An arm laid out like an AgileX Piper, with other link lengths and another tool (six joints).
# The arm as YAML. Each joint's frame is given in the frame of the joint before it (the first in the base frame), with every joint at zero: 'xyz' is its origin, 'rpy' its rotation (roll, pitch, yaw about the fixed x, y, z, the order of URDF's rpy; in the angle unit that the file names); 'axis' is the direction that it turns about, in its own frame. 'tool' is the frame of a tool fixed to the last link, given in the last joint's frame.
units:
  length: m
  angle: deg
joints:
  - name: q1
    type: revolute
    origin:
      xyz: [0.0, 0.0, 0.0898]
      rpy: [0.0, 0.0, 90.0]
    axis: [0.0, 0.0, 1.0]
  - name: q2
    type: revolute
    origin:
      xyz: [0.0, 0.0, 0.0]
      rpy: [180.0, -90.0, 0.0]
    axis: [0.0, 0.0, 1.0]
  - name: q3
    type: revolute
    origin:
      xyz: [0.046, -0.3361, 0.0]
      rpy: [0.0, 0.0, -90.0]
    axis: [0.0, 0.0, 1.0]
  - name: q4
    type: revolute
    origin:
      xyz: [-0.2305, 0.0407, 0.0]
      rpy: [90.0, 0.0, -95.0]
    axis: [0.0, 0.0, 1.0]
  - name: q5
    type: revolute
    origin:
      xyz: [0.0, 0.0, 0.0]
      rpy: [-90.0, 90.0, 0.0]
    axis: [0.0, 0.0, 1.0]
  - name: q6
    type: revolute
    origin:
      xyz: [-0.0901, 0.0, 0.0]
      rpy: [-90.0, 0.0, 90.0]
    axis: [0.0, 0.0, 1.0]
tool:
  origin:
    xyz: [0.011, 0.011, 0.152]
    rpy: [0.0, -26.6, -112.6]
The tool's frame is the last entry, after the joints.
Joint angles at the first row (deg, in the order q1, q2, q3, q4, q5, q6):
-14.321, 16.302, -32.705, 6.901, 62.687, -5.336
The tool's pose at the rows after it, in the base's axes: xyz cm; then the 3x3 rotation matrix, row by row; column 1 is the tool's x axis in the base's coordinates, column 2 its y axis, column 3 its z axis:
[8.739, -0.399, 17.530], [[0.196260, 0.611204, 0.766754], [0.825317, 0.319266, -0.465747], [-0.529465, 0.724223, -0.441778]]
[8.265, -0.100, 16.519], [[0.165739, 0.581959, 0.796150], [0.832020, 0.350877, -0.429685], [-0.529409, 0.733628, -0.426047]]
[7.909, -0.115, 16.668], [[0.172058, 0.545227, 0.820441], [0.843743, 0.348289, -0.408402], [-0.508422, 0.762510, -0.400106]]
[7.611, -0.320, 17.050], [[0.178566, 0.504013, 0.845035], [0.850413, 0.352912, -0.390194], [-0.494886, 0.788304, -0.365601]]
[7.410, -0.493, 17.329], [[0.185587, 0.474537, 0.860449], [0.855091, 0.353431, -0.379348], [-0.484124, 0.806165, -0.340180]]
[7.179, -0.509, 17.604], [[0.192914, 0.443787, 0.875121], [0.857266, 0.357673, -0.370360], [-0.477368, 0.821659, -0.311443]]
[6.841, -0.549, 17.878], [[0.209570, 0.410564, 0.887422], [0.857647, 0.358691, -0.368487], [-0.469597, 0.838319, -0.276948]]
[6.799, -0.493, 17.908], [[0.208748, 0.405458, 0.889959], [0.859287, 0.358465, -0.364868], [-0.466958, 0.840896, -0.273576]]
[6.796, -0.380, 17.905], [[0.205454, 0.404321, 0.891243], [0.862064, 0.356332, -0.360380], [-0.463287, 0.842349, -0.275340]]
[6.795, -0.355, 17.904], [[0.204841, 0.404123, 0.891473], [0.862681, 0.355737, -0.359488], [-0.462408, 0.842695, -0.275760]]
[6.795, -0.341, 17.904], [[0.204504, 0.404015, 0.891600], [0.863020, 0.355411, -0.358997], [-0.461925, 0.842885, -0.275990]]
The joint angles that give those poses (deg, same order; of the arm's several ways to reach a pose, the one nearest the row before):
-10.216, 13.566, -30.677, 5.937, 61.640, -5.339
-6.604, 10.639, -28.472, 5.158, 61.243, -4.518
-3.342, 8.098, -28.142, 3.924, 61.007, -1.648
-0.189, 5.716, -28.144, 2.276, 60.733, 0.706
1.724, 4.019, -28.143, 1.186, 60.530, 2.197
2.601, 2.236, -28.145, 0.870, 60.401, 2.464
2.796, 0.001, -28.143, 0.737, 60.398, 2.465
2.930, -0.269, -28.143, 0.855, 60.399, 2.466
2.976, -0.269, -28.144, 1.154, 60.400, 2.463
2.978, -0.269, -28.144, 1.224, 60.400, 2.464
2.978, -0.268, -28.144, 1.263, 60.399, 2.464

